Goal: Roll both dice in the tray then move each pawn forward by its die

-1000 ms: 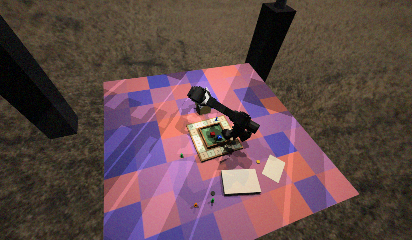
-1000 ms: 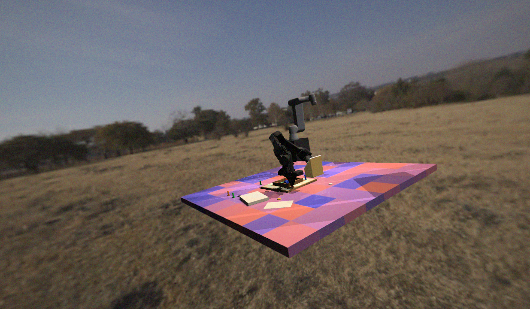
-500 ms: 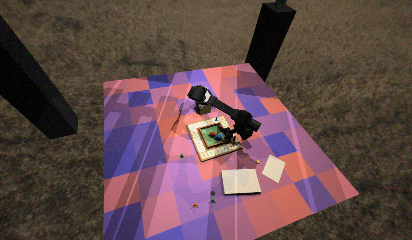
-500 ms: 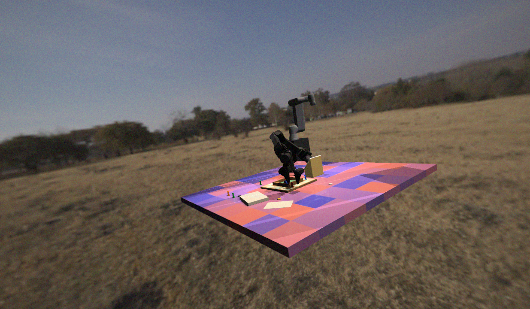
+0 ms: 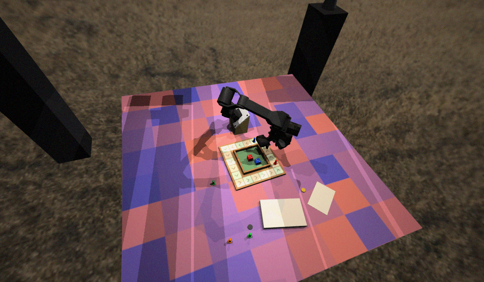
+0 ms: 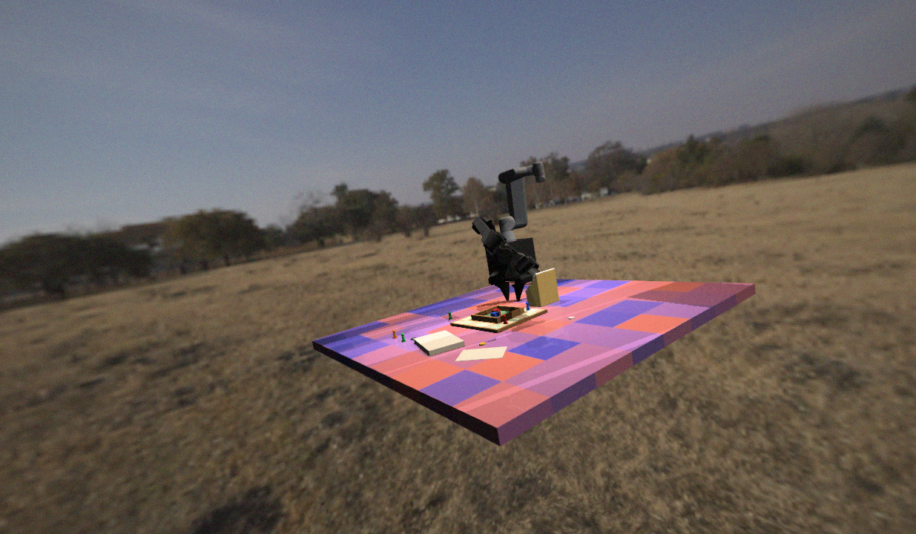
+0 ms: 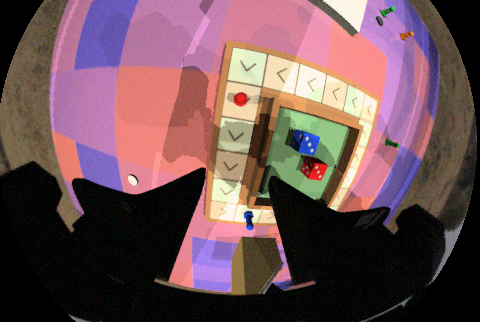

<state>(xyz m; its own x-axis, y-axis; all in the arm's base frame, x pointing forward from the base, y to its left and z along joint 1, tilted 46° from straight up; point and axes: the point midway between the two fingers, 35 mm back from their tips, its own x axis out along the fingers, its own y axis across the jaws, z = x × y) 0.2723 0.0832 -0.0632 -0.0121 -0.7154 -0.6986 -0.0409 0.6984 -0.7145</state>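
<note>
Right now my gripper tip is 12 cm past the blue pawn, 6 cm above it and 4 cm to the left of it. Round my gripper tip: red pawn 6 cm below, 6 cm ahead, 1 cm to the left; thick white pad 32 cm ahead, 8 cm to the right, 8 cm below; yellow disc 25 cm ahead, 8 cm to the left, 8 cm below.
</note>
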